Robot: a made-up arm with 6 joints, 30 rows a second.
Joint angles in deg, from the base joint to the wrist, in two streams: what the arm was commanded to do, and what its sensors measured. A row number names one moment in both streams.
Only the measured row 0 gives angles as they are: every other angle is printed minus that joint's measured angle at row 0.
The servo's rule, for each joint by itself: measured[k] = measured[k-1] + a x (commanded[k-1-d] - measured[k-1]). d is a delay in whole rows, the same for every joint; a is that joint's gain. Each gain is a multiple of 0.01, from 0.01 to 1. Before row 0 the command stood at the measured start. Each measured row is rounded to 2 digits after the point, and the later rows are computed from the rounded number. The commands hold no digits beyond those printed.
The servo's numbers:
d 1
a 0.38 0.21 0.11 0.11 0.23 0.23
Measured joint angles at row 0:
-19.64, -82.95, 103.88, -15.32, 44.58, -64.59
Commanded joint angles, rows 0 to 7:
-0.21, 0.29, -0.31, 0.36, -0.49, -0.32
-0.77, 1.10, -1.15, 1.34, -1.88, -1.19
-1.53, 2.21, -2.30, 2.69, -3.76, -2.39
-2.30, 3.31, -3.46, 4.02, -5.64, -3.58
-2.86, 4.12, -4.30, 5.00, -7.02, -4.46
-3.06, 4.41, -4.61, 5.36, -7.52, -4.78
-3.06, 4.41, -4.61, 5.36, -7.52, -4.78
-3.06, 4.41, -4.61, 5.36, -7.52, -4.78
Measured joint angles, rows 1 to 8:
0.00, 0.00, 0.00, 0.00, 0.00, 0.00
-0.08, 0.06, -0.03, 0.04, -0.11, -0.07
-0.34, 0.28, -0.15, 0.18, -0.52, -0.33
-0.79, 0.69, -0.39, 0.46, -1.27, -0.80
-1.36, 1.24, -0.73, 0.85, -2.28, -1.44
-1.93, 1.84, -1.12, 1.31, -3.37, -2.13
-2.36, 2.38, -1.50, 1.76, -4.32, -2.74
-2.63, 2.81, -1.84, 2.16, -5.06, -3.21

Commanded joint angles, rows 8 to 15:
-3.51, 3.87, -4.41, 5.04, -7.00, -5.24
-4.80, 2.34, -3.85, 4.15, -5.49, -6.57
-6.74, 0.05, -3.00, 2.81, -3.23, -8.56
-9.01, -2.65, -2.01, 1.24, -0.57, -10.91
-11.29, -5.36, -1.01, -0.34, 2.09, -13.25
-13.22, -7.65, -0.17, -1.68, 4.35, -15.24
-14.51, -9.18, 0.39, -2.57, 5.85, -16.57
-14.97, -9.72, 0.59, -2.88, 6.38, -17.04
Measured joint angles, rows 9 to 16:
-2.79, 3.15, -2.14, 2.51, -5.63, -3.57
-3.06, 3.30, -2.39, 2.79, -5.95, -3.95
-3.72, 3.10, -2.55, 2.94, -5.84, -4.55
-4.87, 2.46, -2.60, 2.93, -5.24, -5.47
-6.44, 1.39, -2.54, 2.74, -4.17, -6.72
-8.28, -0.03, -2.37, 2.40, -2.73, -8.22
-10.16, -1.63, -2.13, 1.95, -1.10, -9.83
-11.81, -3.22, -1.85, 1.45, 0.50, -11.38

